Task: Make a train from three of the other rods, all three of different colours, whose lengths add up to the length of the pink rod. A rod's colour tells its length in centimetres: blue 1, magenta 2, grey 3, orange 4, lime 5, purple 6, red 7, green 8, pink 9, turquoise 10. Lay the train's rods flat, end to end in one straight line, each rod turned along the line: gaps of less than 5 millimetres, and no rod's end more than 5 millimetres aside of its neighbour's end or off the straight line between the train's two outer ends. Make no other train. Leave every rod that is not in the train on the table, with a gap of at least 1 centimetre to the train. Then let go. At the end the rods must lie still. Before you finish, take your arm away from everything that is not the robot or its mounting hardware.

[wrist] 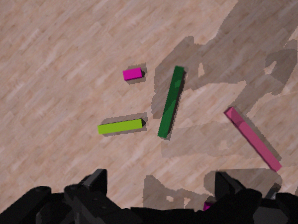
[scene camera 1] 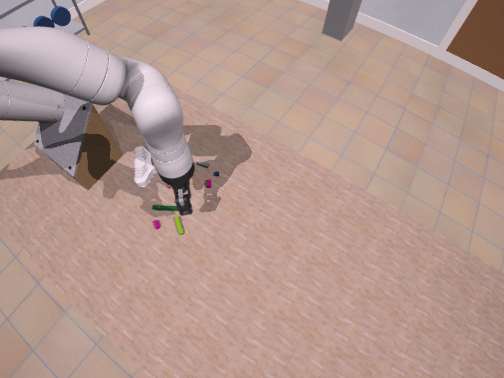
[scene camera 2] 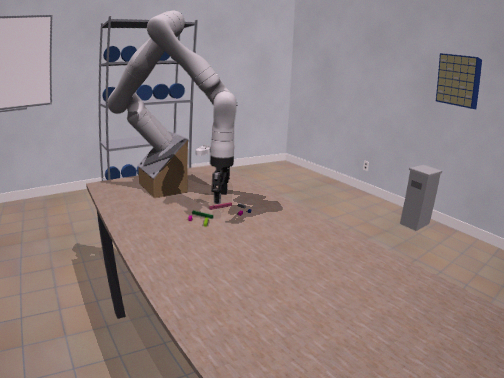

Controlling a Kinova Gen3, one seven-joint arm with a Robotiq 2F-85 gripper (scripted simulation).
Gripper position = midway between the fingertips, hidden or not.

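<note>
My gripper [scene camera 2: 220, 198] is in sight, and the wrist view lets me see that same gripper [wrist: 160, 182] as well. I also see a pink rod [wrist: 231, 113].
</note>
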